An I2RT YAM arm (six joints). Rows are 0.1 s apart.
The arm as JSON. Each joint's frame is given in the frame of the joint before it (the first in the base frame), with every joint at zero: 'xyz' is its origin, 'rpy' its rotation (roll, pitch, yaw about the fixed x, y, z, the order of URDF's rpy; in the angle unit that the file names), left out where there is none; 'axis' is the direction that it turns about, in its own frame. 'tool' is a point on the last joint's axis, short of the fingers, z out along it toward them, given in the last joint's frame.
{
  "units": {
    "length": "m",
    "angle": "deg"
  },
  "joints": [
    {
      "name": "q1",
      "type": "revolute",
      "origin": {
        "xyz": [
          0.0,
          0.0,
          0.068
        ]
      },
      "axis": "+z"
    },
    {
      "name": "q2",
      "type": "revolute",
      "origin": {
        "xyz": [
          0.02,
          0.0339,
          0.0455
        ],
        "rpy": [
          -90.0,
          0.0,
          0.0
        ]
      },
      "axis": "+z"
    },
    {
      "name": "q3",
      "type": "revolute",
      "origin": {
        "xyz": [
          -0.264,
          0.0,
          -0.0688
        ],
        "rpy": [
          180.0,
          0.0,
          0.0
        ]
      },
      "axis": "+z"
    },
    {
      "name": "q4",
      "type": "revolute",
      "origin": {
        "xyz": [
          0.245,
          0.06,
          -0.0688
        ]
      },
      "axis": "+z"
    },
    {
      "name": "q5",
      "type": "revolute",
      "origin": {
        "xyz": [
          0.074,
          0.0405,
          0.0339
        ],
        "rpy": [
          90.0,
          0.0,
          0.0
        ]
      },
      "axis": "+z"
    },
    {
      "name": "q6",
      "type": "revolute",
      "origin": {
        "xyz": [
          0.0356,
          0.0,
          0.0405
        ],
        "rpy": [
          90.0,
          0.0,
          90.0
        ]
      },
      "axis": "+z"
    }
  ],
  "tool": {
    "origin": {
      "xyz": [
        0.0,
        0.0,
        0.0
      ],
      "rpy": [
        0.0,
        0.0,
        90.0
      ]
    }
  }
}
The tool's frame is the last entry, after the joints.
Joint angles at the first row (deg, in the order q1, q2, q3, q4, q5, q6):
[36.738, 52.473, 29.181, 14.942, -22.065, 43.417]
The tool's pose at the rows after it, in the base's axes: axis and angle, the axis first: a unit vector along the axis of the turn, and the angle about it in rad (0 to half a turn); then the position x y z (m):
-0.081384 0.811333 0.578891 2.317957 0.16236 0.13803 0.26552
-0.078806 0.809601 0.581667 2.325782 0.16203 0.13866 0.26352
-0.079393 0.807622 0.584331 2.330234 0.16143 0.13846 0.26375
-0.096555 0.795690 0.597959 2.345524 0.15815 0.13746 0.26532
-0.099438 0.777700 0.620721 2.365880 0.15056 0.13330 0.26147
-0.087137 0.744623 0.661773 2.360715 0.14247 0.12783 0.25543
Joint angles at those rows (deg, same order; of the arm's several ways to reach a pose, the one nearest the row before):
[36.827, 52.121, 28.566, 16.338, -21.708, 44.554]
[37.003, 52.293, 28.123, 17.050, -21.794, 45.175]
[37.002, 52.121, 28.039, 17.138, -22.148, 45.439]
[36.913, 51.244, 27.600, 17.838, -24.779, 45.526]
[36.914, 48.965, 24.971, 20.549, -26.978, 47.797]
[36.914, 46.760, 20.403, 28.868, -27.860, 52.621]

